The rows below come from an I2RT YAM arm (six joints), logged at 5 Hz.
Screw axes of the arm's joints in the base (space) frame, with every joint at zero. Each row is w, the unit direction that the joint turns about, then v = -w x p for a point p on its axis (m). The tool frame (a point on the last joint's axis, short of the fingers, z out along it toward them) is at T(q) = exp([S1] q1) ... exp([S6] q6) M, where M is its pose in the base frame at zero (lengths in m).
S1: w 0 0 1 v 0.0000 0.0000 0.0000
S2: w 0 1 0 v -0.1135 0.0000 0.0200
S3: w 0 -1 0 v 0.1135 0.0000 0.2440
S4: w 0 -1 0 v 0.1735 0.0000 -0.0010
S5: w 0 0 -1 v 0.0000 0.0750 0.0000
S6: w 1 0 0 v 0.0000 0.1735 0.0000
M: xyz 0.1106 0.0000 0.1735 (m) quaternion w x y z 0.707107 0 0.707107 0
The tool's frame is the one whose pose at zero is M.
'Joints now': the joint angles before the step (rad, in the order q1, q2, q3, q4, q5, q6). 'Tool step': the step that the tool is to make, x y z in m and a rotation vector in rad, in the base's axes. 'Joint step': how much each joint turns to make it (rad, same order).
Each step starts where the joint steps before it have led.
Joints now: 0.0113 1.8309 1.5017 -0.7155 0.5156 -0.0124
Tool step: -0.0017 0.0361 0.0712 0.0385 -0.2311 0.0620
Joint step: 0.0922 -0.0705 0.1442 -0.0037 -0.0027 0.0446
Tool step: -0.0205 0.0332 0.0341 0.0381 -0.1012 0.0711
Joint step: 0.0940 -0.0733 0.0261 -0.0116 0.0001 0.0367
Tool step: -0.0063 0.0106 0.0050 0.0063 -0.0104 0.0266
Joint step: 0.0316 -0.0156 0.0004 -0.0080 0.0010 0.0072
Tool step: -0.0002 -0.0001 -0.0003 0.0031 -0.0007 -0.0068
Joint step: 0.0001 -0.0002 -0.0008 -0.0018 0.0032 0.0078
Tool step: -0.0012 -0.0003 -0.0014 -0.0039 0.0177 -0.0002
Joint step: -0.0001 0.0003 0.0003 -0.0183 0.0000 0.0003
